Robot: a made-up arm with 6 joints. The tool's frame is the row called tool.
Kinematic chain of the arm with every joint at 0, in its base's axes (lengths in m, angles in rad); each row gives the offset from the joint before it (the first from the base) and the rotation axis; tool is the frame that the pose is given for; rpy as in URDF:
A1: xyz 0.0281 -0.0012 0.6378 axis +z
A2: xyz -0.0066 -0.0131 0.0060 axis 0 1 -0.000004
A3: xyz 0.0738 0.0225 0.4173 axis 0 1 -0.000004
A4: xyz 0.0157 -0.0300 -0.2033 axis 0 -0.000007 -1
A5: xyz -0.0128 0.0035 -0.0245 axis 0 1 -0.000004
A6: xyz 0.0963 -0.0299 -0.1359 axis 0 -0.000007 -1
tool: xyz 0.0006 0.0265 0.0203 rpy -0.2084 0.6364 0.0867
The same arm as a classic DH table. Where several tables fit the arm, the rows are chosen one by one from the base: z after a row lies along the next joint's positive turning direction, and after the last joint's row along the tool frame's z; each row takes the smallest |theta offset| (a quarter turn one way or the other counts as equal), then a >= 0, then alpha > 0; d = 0 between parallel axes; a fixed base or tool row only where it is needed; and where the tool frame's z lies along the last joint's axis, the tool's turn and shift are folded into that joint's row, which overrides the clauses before.
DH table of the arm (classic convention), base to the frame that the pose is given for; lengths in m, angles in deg. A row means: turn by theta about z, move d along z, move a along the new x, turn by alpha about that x. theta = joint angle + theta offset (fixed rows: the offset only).
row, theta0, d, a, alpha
base (fixed), -2.45, 0, 0.0281, 0
A1, 2.45, 0.6438, -0.0066, -90
A2, -79.97, 0, 0.4238, 0
A3, 79.97, -0.0206, 0.0157, -90
A4, 0, 0.2278, -0.0128, 90
A5, 0, -0.0264, 0.0963, -90
A6, 65.45, 0.1303, -0.0239, 141.89
tool (fixed), 74.36, 0.0187, 0, 0

